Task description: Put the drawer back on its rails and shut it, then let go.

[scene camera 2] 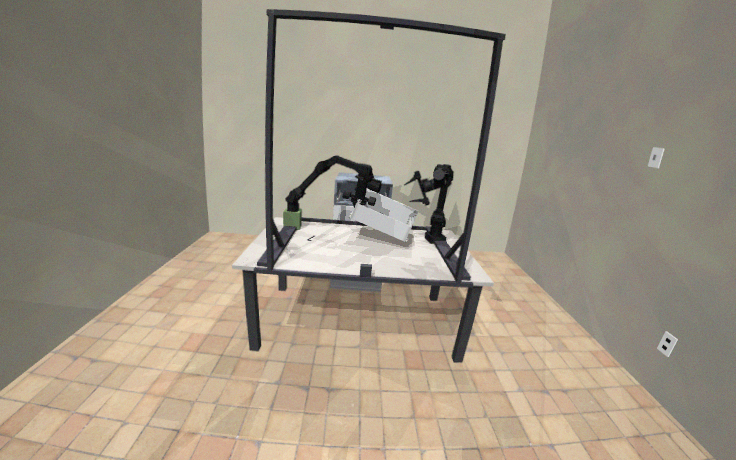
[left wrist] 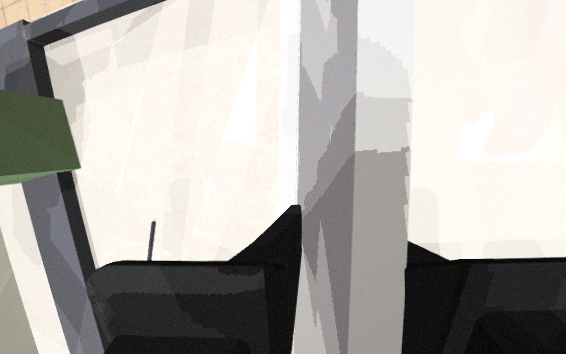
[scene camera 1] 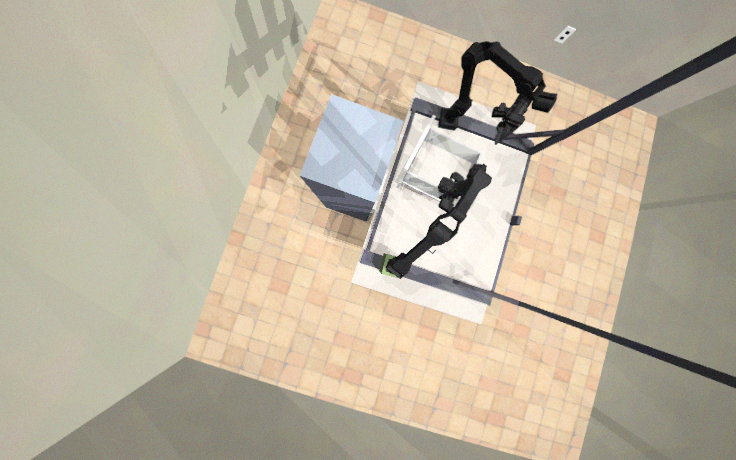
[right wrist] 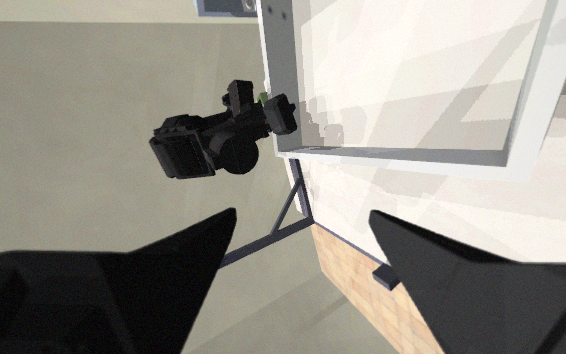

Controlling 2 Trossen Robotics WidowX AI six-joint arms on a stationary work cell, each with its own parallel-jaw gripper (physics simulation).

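Frame: origin at the left arm's base, x ahead, y left, z up, level; metres.
Seen in the pictures: left gripper, fingertip midpoint: [left wrist: 316, 213] [scene camera 1: 439, 196] [right wrist: 292, 106]; right gripper, fingertip midpoint: [scene camera 2: 406, 193] [scene camera 1: 497, 143] [right wrist: 301, 214]; left arm's base, origin of the base link: [scene camera 2: 292, 210] [scene camera 1: 393, 266]; right arm's base, origin of the base link: [scene camera 2: 435, 234] [scene camera 1: 450, 117].
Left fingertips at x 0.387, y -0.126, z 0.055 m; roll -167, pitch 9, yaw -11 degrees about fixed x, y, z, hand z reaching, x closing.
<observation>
Offsets run from my left fingertips to a thing's top centre. Level surfaces: height alone.
The white open-topped drawer [scene camera 1: 422, 183] [scene camera 2: 382, 219] [right wrist: 285, 75] is tilted above the table, with its left side higher than its right in scene camera 2. My left gripper [scene camera 2: 362, 199] [left wrist: 316, 213] is shut on the drawer's side wall, which runs between its fingers in the left wrist view. My right gripper [scene camera 2: 409, 192] [right wrist: 301, 214] is open and empty, off to the right of the drawer and apart from it. The blue-grey cabinet {dx +0.066, dy +0.453, dz +0.121 m} [scene camera 1: 352, 146] [right wrist: 227, 7] stands beyond the table's far edge, with an open upper bay facing the table in scene camera 2. Its rails cannot be made out.
A green block {dx -0.387, dy +0.126, dz -0.055 m} [scene camera 1: 386, 264] [scene camera 2: 292, 218] [left wrist: 35, 135] sits at the left arm's base. A thin dark hook-shaped piece {dx -0.244, dy -0.060, dz -0.158 m} [scene camera 2: 311, 238] [left wrist: 151, 240] shows on the white tabletop {dz -0.163 m} [scene camera 2: 331, 257]. Dark frame posts [scene camera 2: 269, 135] [scene camera 2: 484, 135] rise at both sides of the table.
</observation>
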